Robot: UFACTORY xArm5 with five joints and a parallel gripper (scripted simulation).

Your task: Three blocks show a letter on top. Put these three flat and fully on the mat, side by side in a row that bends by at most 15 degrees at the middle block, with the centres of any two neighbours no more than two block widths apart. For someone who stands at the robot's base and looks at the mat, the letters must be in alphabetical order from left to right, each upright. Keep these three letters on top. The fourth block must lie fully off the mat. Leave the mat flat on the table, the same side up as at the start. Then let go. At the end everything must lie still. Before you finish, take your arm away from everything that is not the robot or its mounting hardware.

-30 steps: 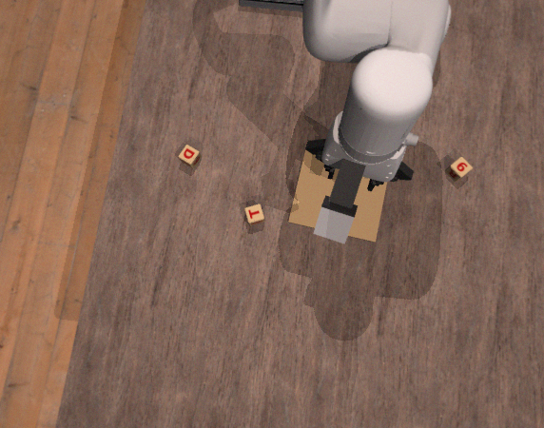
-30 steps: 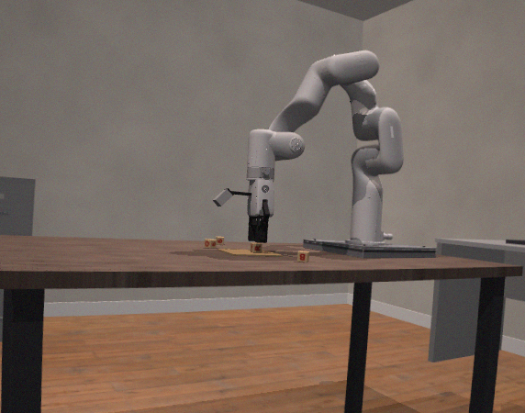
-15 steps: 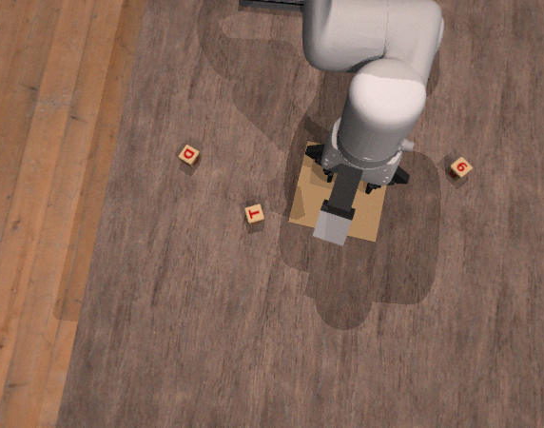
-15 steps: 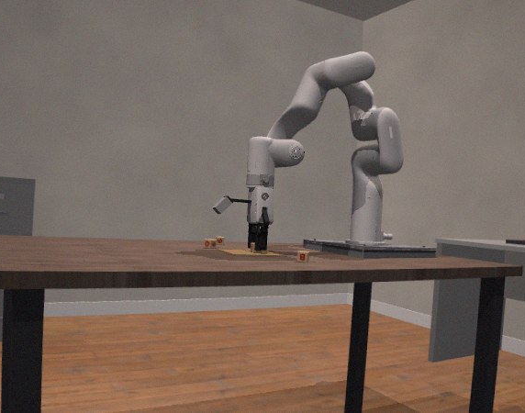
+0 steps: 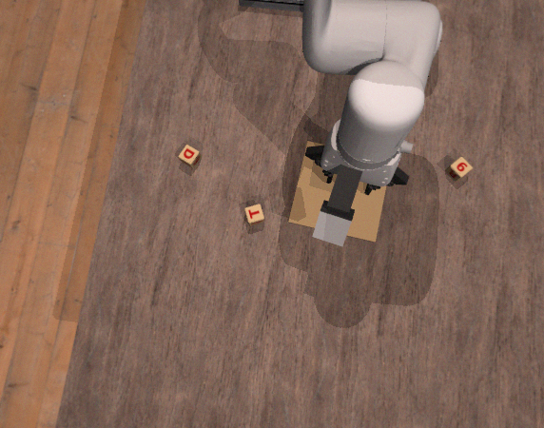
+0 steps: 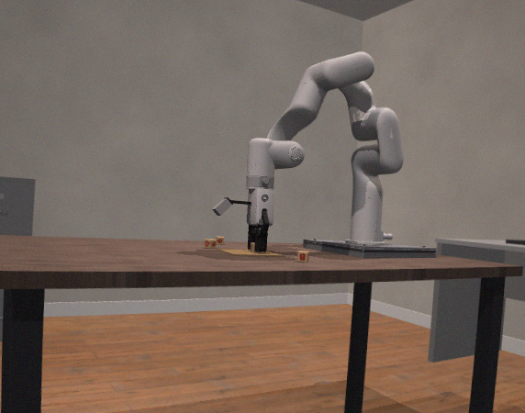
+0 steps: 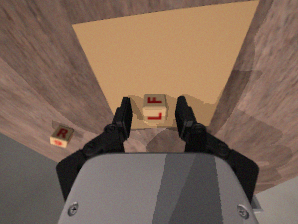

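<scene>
My gripper is now 2 cm short of the tan mat, 1 cm to the left of it and 2 cm above it.
</scene>
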